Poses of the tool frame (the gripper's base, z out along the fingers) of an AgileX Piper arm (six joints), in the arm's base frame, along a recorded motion.
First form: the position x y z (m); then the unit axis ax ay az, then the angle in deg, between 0 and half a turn.
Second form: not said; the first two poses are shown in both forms.
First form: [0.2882 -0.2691 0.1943 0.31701 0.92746 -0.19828 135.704]
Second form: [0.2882 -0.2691 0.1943 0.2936 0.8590 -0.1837 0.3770]
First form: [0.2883 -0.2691 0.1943 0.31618 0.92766 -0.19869 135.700]
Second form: [0.2883 -0.2691 0.1943 0.2928 0.8592 -0.1840 0.3770]
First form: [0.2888 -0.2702 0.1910 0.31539 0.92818 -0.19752 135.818]
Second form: [0.2888 -0.2702 0.1910 0.2922 0.8600 -0.1830 0.3761]
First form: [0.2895 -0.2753 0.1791 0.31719 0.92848 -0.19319 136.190]
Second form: [0.2895 -0.2753 0.1791 0.2943 0.8614 -0.1792 0.3731]
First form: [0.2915 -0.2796 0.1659 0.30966 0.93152 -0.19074 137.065]
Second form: [0.2915 -0.2796 0.1659 0.2882 0.8669 -0.1775 0.3660]
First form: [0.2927 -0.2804 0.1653 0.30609 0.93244 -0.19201 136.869]
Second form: [0.2927 -0.2804 0.1653 0.2847 0.8672 -0.1786 0.3676]
